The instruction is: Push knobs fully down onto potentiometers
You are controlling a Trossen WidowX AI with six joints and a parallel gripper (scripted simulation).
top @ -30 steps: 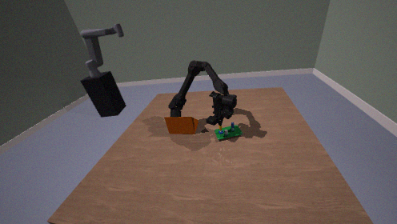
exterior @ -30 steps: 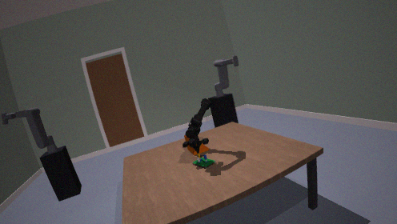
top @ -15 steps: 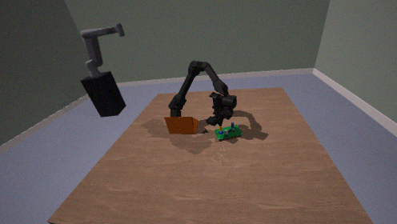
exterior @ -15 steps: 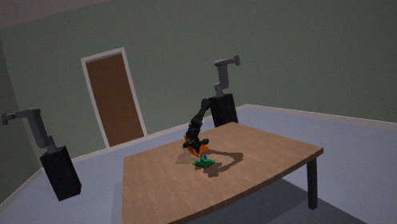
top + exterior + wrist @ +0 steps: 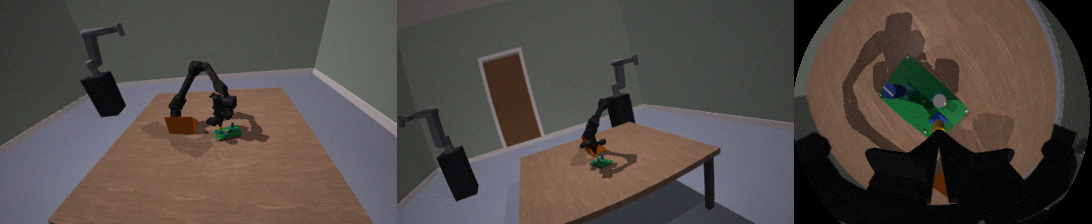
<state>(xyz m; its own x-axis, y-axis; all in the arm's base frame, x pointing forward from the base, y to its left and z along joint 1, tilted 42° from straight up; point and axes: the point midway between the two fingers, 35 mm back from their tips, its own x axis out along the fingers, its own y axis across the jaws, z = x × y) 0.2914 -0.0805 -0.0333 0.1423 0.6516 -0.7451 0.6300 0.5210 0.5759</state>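
My gripper tip is 80 mm short of the blue knob and 10 mm to the right of it.
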